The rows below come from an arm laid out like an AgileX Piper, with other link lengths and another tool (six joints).
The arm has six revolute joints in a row. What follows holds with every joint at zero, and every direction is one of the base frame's. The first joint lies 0.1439 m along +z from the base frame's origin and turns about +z. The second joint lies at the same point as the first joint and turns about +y. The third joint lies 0.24 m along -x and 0.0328 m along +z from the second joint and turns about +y. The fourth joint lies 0.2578 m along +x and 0.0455 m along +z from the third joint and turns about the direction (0.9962, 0, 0.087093). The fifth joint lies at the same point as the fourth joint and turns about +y. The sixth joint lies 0.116 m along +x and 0.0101 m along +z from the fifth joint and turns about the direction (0.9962, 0, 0.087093). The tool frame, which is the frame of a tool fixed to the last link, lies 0.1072 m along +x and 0.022 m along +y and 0.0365 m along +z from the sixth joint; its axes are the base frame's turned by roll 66.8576, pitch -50.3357 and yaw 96.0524 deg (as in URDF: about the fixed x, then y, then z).
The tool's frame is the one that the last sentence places.
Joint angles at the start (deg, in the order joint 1, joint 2, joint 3, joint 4, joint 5, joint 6): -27.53, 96.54, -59.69, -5.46, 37.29, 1.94
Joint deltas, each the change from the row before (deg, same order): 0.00, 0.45, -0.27, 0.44, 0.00, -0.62; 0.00, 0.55, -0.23, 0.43, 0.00, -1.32; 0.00, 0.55, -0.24, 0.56, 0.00, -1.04; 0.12, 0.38, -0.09, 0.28, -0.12, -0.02; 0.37, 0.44, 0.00, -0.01, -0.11, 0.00; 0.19, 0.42, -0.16, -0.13, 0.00, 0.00; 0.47, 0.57, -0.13, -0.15, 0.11, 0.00; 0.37, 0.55, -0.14, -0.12, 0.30, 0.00
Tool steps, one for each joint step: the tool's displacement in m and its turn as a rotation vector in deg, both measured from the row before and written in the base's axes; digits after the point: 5 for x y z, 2 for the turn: 0.00112, 0.00075, -0.00158, 0.23, 0.12, 0.35; 0.00067, 0.00131, -0.00263, 0.09, 0.39, 1.00; 0.00088, 0.00135, -0.00250, 0.26, 0.27, 0.67; 0.00095, 0.00114, -0.00186, 0.29, 0.04, -0.01; 0.00079, 0.00251, -0.00288, 0.15, 0.30, 0.38; 0.00060, 0.00089, -0.00204, 0.02, 0.28, 0.26; 0.00061, 0.00299, -0.00346, 0.13, 0.55, 0.55; -0.00024, 0.00263, -0.00356, 0.21, 0.69, 0.42
